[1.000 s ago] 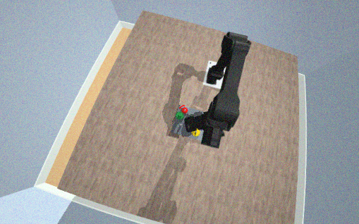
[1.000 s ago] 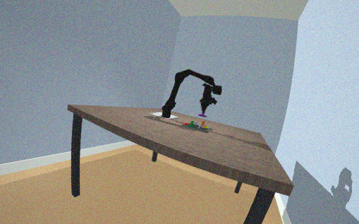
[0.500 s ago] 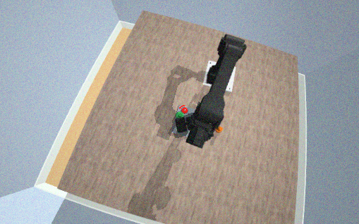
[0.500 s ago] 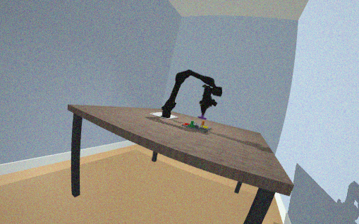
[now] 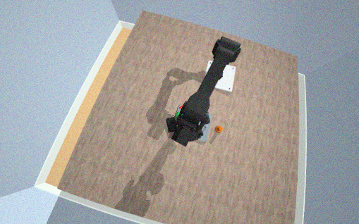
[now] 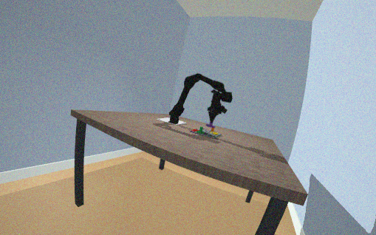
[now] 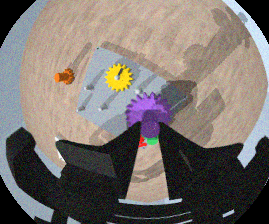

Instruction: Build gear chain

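The green gear lies 5 cm behind my gripper tip, 3 cm to the right of it and 6 cm below it. Also, from my gripper tip: red gear 9 cm behind, 1 cm to the right, 7 cm below; then purple gear 1 cm below; then yellow gear 3 cm ahead, 7 cm to the left, 7 cm below.
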